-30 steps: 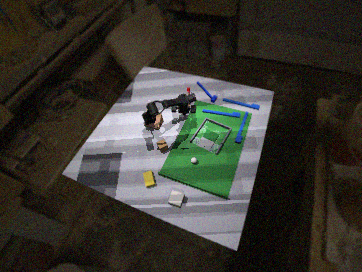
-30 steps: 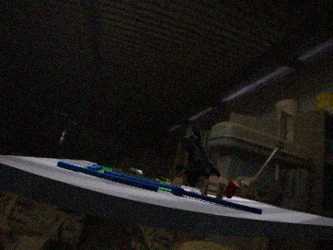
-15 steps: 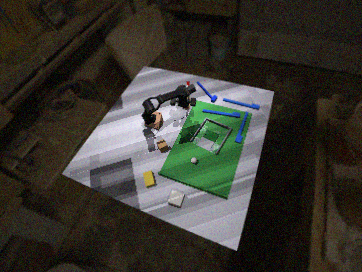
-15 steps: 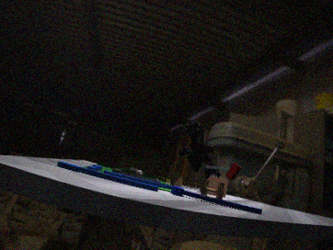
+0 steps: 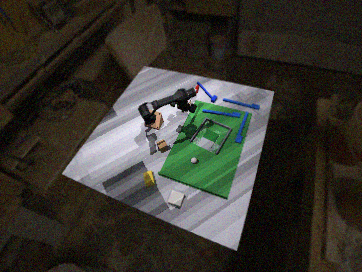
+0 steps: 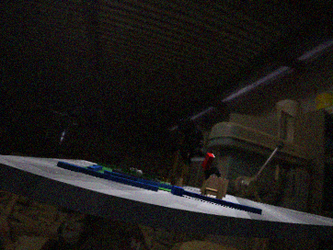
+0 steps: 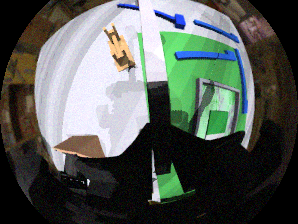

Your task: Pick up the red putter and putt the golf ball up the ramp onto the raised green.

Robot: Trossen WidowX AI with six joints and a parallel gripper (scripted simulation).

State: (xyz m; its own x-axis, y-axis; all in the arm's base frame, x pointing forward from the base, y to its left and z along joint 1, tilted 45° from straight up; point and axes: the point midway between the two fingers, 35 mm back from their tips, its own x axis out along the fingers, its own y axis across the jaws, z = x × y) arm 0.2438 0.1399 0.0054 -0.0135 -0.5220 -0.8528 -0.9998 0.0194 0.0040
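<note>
The orange cube lies 60 mm behind my gripper tip, 290 mm to the right of it and 100 mm below it. Also, from my gripper tip: white golf ball: 190 mm ahead, 310 mm to the right, 100 mm below; then putter: 120 mm to the left, 20 mm above; then green mat: 240 mm ahead, 120 mm to the right, 130 mm below.
</note>
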